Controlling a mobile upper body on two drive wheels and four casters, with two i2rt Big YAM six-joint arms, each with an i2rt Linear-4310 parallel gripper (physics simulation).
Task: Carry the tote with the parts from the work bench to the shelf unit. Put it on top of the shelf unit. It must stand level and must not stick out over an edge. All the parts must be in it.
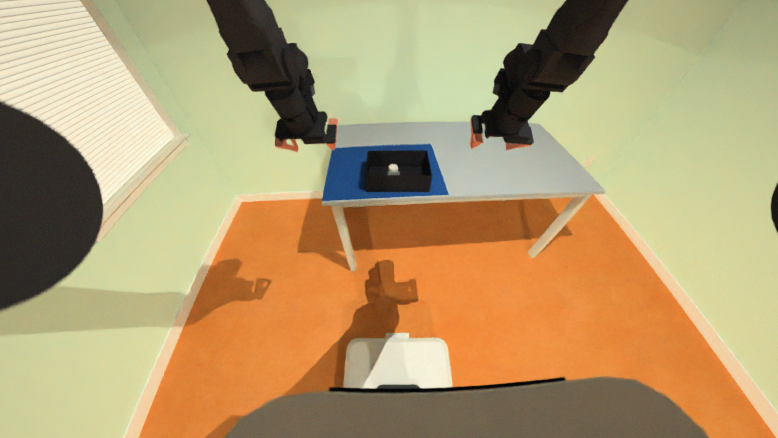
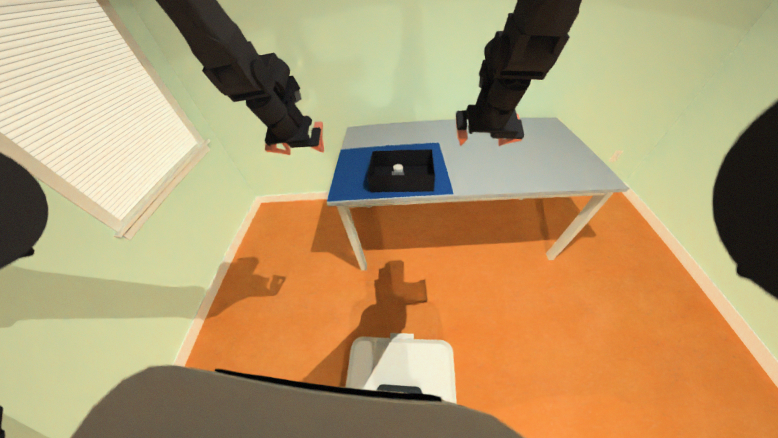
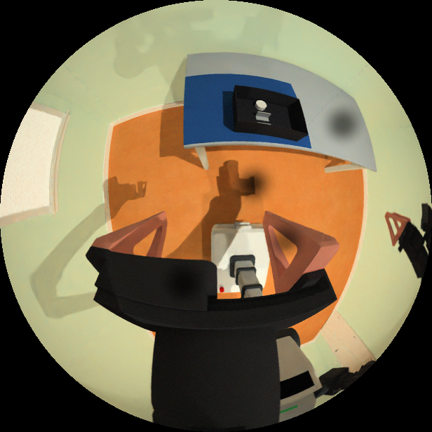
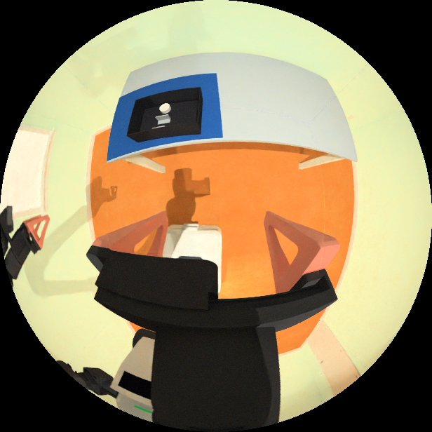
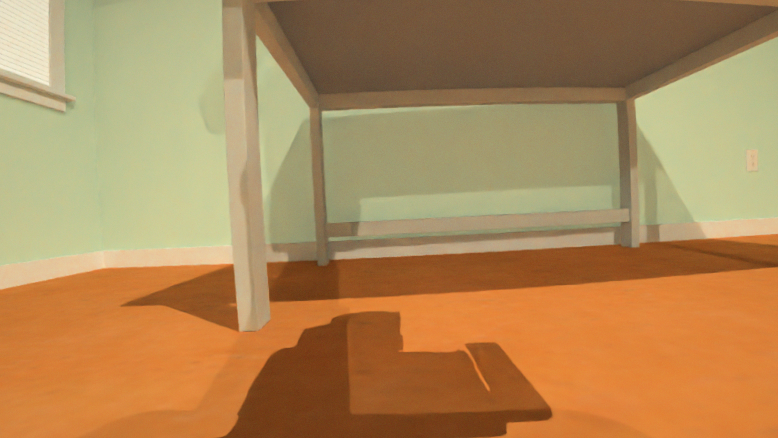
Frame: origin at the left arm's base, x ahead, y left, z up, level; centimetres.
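Seen in the pictures: left gripper, between the fingertips: (image 1: 315, 148) (image 2: 306, 151); right gripper, between the fingertips: (image 1: 488, 147) (image 2: 479, 143).
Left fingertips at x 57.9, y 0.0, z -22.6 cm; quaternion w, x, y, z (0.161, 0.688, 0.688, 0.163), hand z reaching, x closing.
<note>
A point is followed by its place in that frame.
The black open tote (image 1: 398, 182) {z -58.6, x 86.2, y -22.8 cm} (image 2: 401, 182) {z -58.7, x 86.2, y -22.9 cm} (image 3: 270, 129) (image 4: 192, 110) stands on a blue mat (image 1: 345, 174) {z -64.6, x 99.8, y 4.3 cm} (image 2: 348, 174) {z -64.6, x 100.6, y 6.0 cm} (image 3: 205, 110) (image 4: 212, 110) on the left part of the grey work bench (image 1: 506, 163) {z -64.8, x 111.0, y -85.9 cm} (image 2: 517, 163) {z -64.8, x 108.5, y -84.8 cm} (image 3: 330, 100) (image 4: 275, 100). Inside lie a white round part (image 1: 393, 167) {z -61.9, x 101.8, y -20.7 cm} (image 2: 397, 167) {z -61.9, x 101.7, y -20.3 cm} (image 3: 260, 105) (image 4: 164, 108) and a grey angled part (image 3: 263, 117) (image 4: 163, 119). A thin light edge shows beside it. My left gripper (image 1: 309, 145) {z -22.6, x 57.9, y 0.0 cm} (image 2: 299, 149) {z -22.6, x 57.9, y 0.0 cm} (image 3: 214, 216) and right gripper (image 1: 496, 146) {z -22.3, x 58.5, y -44.6 cm} (image 2: 486, 142) {z -22.3, x 58.5, y -44.6 cm} (image 4: 216, 216) are open, empty and apart from the tote. The shelf unit does not show.
A bench leg (image 1: 345, 239) {z -99.5, x 83.0, y 7.6 cm} (image 5: 244, 190) {z -113.5, x 83.1, y 7.0 cm} stands at the near left corner, another leg (image 1: 558, 225) {z -100.0, x 93.1, y -131.9 cm} at the near right. My white base (image 1: 397, 359) {z -115.0, x 21.6, y -22.3 cm} (image 2: 401, 359) {z -115.0, x 21.9, y -22.9 cm} is on the orange floor before the bench. Green walls stand behind the bench and at both sides.
</note>
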